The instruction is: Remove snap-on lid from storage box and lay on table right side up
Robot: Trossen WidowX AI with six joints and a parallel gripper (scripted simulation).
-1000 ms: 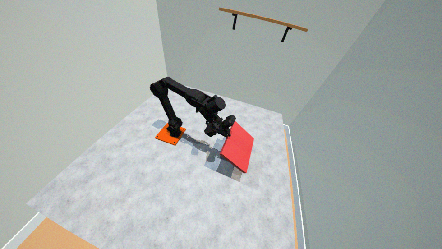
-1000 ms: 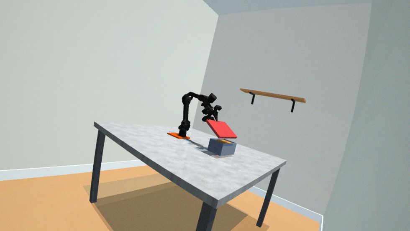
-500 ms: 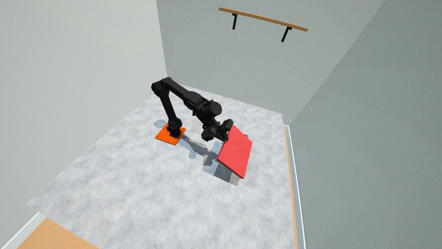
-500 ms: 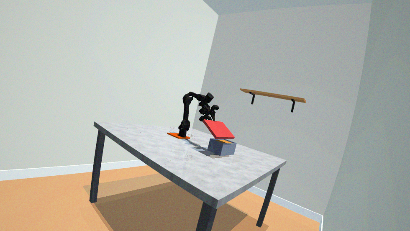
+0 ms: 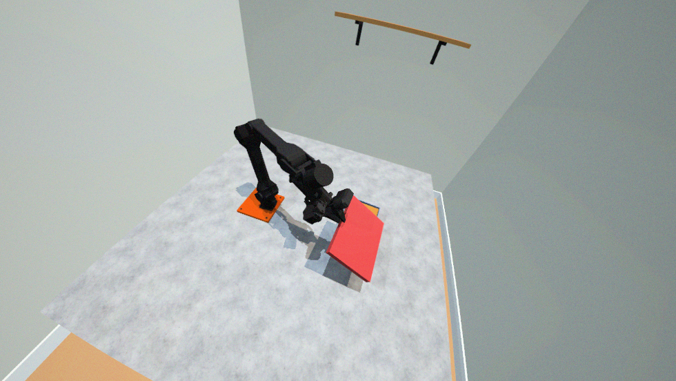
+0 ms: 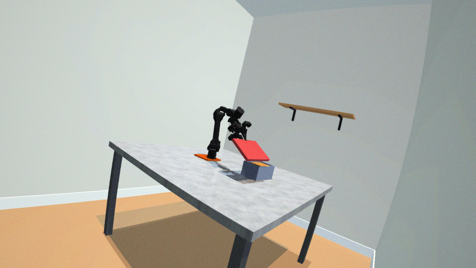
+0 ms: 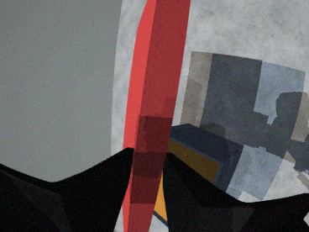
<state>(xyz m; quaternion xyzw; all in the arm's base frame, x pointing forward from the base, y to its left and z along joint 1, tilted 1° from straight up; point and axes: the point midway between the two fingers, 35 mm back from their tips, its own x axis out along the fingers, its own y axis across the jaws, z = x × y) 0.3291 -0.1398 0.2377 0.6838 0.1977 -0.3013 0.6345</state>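
Now: the red lid 7 cm ahead of my gripper tip, 1 cm to the right of it and 4 cm below it. Round my gripper tip: storage box 8 cm ahead, 13 cm to the left, 18 cm below.
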